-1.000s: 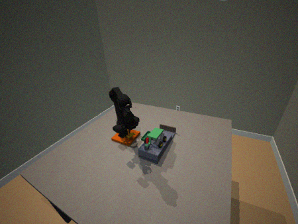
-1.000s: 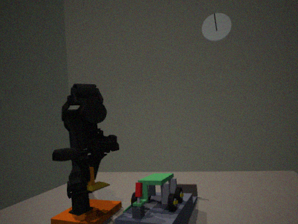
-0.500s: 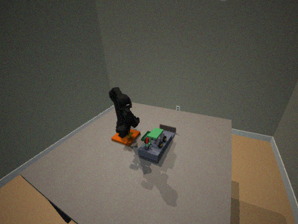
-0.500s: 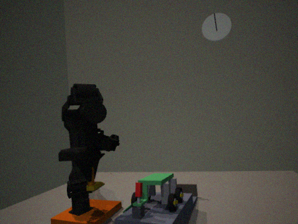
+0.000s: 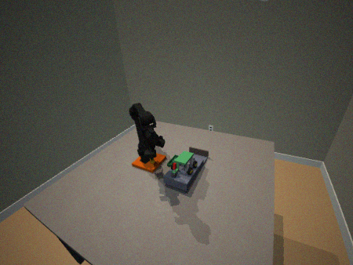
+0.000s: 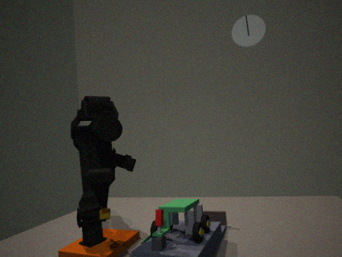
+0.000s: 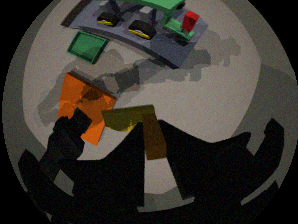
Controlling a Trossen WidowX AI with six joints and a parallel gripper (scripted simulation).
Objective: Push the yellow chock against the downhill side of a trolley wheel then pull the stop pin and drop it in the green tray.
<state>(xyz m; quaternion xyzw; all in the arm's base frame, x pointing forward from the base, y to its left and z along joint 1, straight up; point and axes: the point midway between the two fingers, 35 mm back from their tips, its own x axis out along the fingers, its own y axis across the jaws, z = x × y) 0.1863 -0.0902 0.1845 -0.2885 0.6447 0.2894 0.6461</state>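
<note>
Now: the yellow chock 20 mm behind my gripper tip, 10 mm to the left of it and 10 mm below it. Round my gripper tip: trolley: 140 mm to the left, 130 mm ahead, 70 mm below; grey ramp: 140 mm to the left, 130 mm below, 130 mm ahead; red-headed stop pin: 130 mm ahead, 50 mm below, 40 mm to the left.
</note>
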